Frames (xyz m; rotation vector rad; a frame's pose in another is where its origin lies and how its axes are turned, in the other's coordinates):
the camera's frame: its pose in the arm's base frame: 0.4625 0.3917 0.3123 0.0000 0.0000 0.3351
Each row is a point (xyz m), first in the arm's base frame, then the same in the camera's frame.
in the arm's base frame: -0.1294 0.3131 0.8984
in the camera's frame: -0.5848 0.1204 0.5861
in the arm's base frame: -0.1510 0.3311 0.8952
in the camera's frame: -0.5993 0.1445 0.5829
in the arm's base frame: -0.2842 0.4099 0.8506
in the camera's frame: -0.6992 0.2628 0.5383
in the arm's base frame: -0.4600 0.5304 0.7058
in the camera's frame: -0.8256 0.4344 0.3935
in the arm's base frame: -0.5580 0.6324 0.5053
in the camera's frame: -0.8846 0.5629 0.1930
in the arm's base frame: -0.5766 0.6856 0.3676
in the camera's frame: -0.8846 0.6193 0.0553
